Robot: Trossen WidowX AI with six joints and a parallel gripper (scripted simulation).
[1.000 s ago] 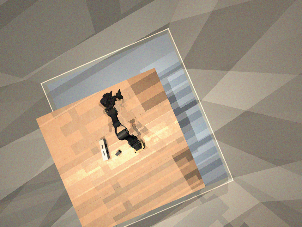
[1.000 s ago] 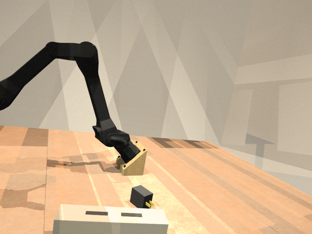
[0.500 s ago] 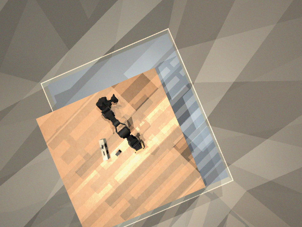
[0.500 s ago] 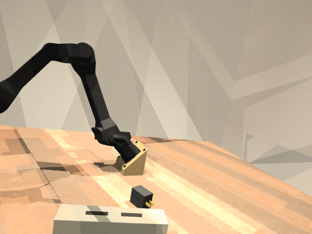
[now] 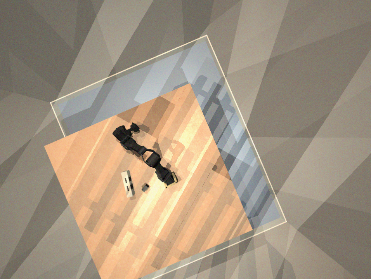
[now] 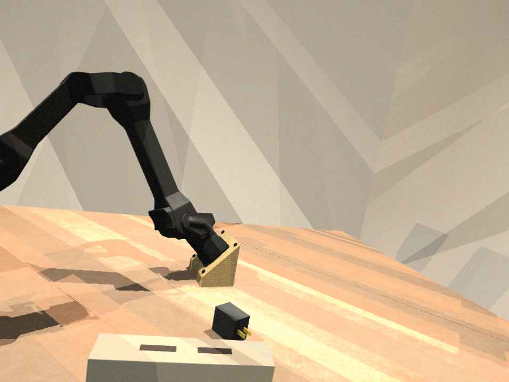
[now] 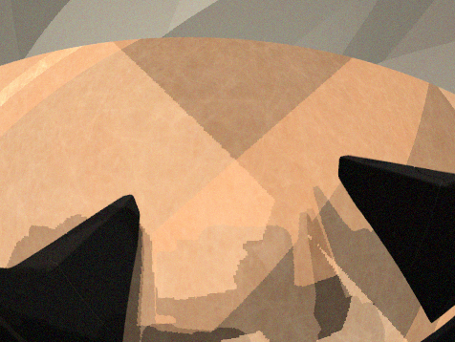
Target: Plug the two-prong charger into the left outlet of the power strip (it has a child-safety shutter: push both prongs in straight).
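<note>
The two-prong charger lies 510 mm to the left of my gripper tip, 130 mm ahead of it and 10 mm below it.
</note>
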